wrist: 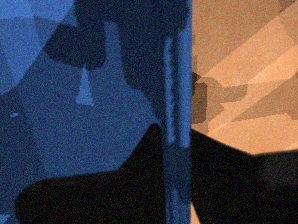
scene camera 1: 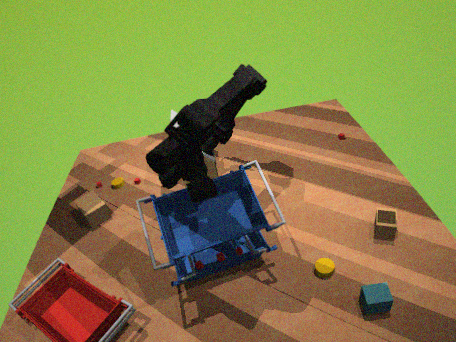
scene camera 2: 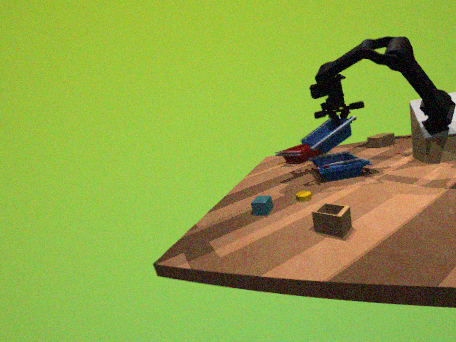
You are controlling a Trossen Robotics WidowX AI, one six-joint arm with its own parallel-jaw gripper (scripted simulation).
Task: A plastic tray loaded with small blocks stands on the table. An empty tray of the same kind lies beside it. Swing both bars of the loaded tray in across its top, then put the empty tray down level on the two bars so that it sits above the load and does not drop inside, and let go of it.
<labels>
The gripper shows in the wrist view, in scene camera 1 and in scene camera 2 (341,130). One and the same spot on the gripper: (wrist: 138,183) is (scene camera 1: 187,184).
</labels>
